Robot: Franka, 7 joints.
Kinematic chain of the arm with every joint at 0, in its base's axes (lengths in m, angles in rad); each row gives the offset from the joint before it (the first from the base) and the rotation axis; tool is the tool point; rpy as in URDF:
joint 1: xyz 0 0 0.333 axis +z
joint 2: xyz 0 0 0 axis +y
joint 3: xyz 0 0 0.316 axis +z
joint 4: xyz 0.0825 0 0 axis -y
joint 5: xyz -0.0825 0 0.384 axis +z
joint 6: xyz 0 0 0 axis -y
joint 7: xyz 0.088 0 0 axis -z
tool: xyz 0 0 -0.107 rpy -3.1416 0 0
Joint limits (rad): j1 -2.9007..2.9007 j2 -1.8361..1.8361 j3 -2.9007..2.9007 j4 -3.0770..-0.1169 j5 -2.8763..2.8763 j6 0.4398..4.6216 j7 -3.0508..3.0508
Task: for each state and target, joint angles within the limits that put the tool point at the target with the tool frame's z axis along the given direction. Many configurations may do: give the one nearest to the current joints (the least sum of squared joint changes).
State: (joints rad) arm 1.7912 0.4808 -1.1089 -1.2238 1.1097 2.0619 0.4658
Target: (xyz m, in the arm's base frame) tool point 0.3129 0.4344 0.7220 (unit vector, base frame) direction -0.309 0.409 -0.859
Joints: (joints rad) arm 1.8352 -0.0608 -0.9474 -1.4266 0.4723 1.5338 0.4658
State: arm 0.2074 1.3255 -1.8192 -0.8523 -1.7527 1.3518 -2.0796
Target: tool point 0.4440 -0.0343 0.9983 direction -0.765 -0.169 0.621
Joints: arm 0.6193 0.7486 -1.8674 -0.7256 -1.5583 1.5340 -2.0796
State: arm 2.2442 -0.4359 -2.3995 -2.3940 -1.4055 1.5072 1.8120
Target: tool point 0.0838 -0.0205 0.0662 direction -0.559 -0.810 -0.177
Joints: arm 2.3467 -0.8399 -2.5158 -2.9155 -1.2173 1.4700 1.8120
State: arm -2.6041 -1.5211 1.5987 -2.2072 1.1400 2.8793 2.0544
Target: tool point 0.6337 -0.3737 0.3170 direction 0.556 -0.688 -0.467
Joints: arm -2.7775 -1.3825 1.8371 -1.4477 1.8059 2.8594 2.0544
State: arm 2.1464 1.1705 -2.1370 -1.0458 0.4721 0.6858 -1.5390
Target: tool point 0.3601 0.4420 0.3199 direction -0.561 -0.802 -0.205
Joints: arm 1.6823 1.5983 -1.6721 -1.2037 0.3452 0.4878 -1.5390
